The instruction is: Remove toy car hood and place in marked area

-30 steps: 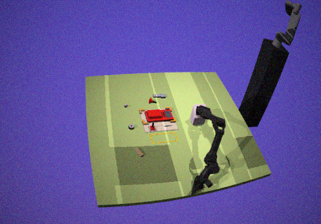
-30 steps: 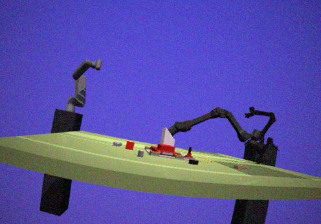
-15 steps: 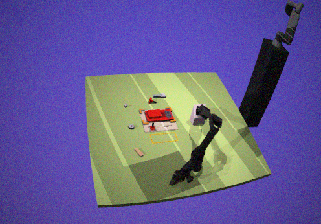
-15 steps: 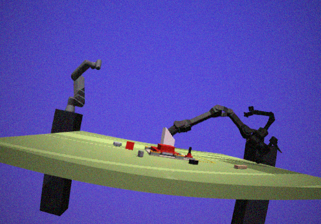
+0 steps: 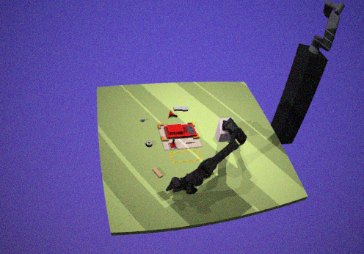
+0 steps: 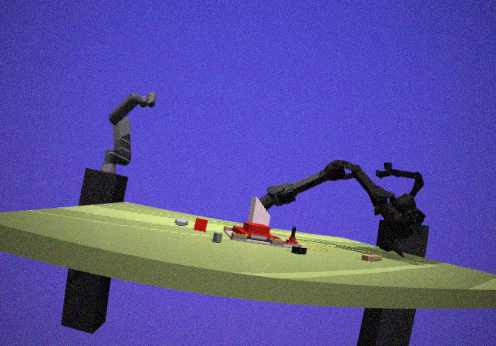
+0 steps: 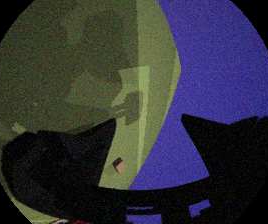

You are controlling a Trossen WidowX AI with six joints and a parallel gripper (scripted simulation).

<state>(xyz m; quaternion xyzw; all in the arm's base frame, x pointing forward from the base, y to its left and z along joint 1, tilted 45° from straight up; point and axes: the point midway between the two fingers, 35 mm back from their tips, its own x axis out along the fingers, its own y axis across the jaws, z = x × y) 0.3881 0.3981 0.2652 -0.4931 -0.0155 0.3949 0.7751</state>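
Now: the red hood 90 mm behind my gripper tip, 510 mm to the right of it and 10 mm below it. Also, from my gripper tip: small grey piece (120 mm ahead, 630 mm to the right, 40 mm below); then dark wheel (90 mm ahead, 410 mm to the right, 40 mm below); then tan block (50 mm ahead, 170 mm to the right, 40 mm below).
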